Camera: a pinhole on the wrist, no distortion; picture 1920 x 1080 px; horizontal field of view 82.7 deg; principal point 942.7 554.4 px. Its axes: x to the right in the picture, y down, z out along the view. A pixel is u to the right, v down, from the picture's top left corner.
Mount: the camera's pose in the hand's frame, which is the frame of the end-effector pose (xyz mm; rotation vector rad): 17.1 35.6 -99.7 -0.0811 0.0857 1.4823
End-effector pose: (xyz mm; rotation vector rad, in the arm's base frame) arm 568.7 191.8 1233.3 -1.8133 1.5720 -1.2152
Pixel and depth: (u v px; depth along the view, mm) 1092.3 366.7 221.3
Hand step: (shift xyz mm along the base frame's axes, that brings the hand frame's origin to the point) 48.0 -102.0 -109.2
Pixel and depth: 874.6 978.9 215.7
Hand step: 70.1 25.2 -122.7
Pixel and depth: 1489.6 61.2 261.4
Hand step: 15.6 -216.4 -172.7
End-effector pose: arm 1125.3 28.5 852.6 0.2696 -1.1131 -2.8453
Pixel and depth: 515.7 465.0 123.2
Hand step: -28.8 15.4 17.0
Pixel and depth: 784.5 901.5 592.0
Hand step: 76.0 332.3 403.3
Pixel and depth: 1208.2 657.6 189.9
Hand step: -20.0 -20.4 130.2
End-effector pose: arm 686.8 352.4 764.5 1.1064 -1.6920 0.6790
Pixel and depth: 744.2 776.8 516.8
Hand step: -172.5 -314.1 -244.8
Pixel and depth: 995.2 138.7 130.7
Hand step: -67.0 -26.9 54.6
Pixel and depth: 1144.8 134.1 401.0
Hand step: -268.4 -246.0 64.2
